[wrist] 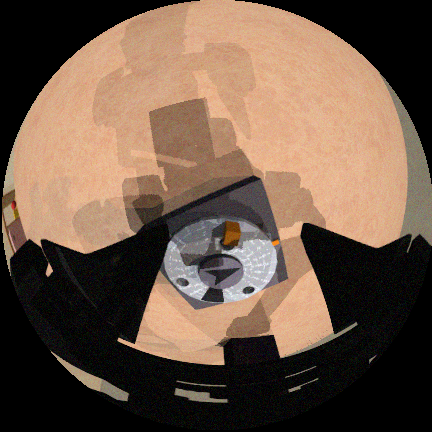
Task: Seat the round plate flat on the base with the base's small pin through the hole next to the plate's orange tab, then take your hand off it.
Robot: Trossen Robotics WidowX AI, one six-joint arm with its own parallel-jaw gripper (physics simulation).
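Places are measured from the arm's base along level axes (x left, y back, z up), in metres.
Pixels of known places: gripper, fingertip midpoint: (237, 230).
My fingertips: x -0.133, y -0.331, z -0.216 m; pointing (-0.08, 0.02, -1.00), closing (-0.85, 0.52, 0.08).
Behind a point stands the place of what it marks.
The round silver plate (262, 257) @[x -0.137, y -0.284, z -0.237 m] lies over the dark grey square base (252, 197) @[x -0.155, y -0.332, z -0.250 m] in the wrist view, below the middle. Its orange tab (231, 234) @[x -0.128, y -0.328, z -0.222 m] stands up at the far side, with a dark hole close beside it, partly hidden. Two more holes show at the near side. The base's round centre with a dark arrow (220, 272) @[x -0.099, y -0.293, z -0.235 m] shows through the plate's middle. I cannot tell whether the small pin is through the tab's hole or whether the plate is fully flat. My gripper (237, 230) @[x -0.133, y -0.331, z -0.216 m] is open and empty, its fingers either side of the plate, the left one nearer its rim.
A small orange mark (275, 243) @[x -0.154, y -0.281, z -0.249 m] is at the base's right edge. The tan table top (325, 125) @[x -0.283, y -0.352, z -0.274 m] surrounds the base, with arm shadows across it. A shelf-like object with coloured items is at the far left edge of the view.
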